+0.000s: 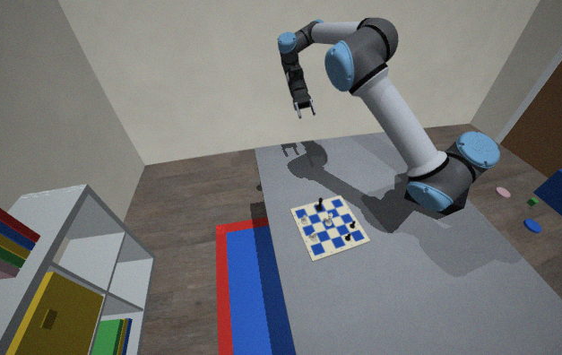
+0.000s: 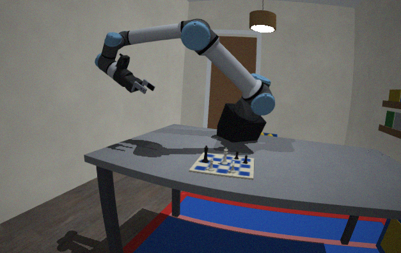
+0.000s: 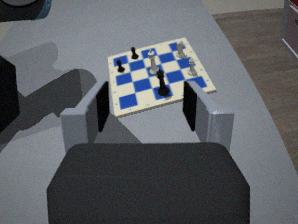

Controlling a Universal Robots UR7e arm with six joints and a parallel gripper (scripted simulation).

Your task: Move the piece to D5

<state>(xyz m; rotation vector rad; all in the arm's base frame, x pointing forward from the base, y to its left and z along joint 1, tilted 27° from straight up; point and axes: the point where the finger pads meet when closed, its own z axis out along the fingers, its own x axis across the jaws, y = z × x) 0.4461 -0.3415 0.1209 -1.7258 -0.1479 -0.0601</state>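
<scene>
Right now my hand is 33 cm to the right of the small white piece, 24 cm above it and 2 cm short of it. From my hand the other things lie so: chessboard 35 cm to the left, 27 cm below, 6 cm behind; then tall black piece 27 cm to the left, 23 cm below, 4 cm behind.
</scene>
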